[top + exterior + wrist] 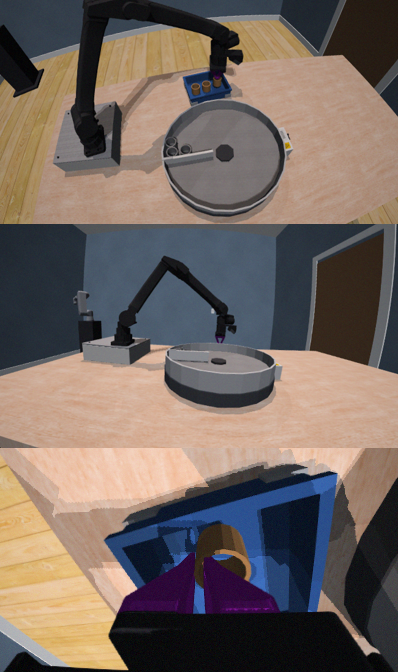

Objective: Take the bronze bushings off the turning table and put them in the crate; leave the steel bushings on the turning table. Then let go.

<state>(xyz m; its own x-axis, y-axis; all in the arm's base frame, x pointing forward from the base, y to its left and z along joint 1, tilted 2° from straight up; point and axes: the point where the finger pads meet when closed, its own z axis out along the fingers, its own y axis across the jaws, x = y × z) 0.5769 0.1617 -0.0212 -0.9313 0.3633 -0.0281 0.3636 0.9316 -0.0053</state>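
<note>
Now: the blue crate 6 cm behind my hand, 1 cm to the right of it and 3 cm below it. Also, from my hand: turning table (13 cm behind, 36 cm to the right).
</note>
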